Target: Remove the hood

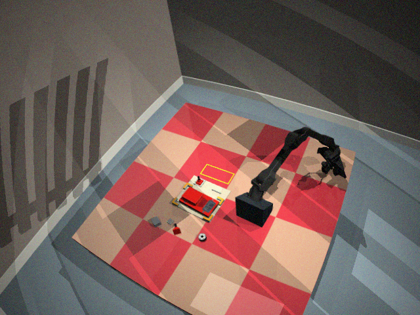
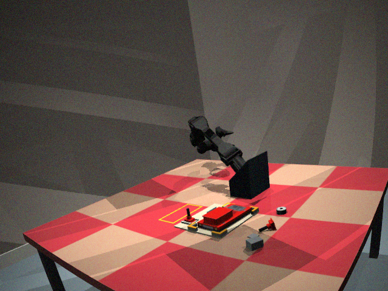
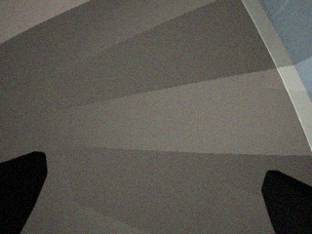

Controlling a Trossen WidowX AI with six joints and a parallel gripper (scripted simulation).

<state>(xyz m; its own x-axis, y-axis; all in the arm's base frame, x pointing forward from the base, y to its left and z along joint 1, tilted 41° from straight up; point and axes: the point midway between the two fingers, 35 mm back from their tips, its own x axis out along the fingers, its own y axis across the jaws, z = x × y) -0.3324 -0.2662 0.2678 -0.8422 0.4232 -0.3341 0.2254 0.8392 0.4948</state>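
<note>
Now: the red hood 68 cm ahead of my gripper tip, 49 cm to the left of it and 11 cm below it.
</note>
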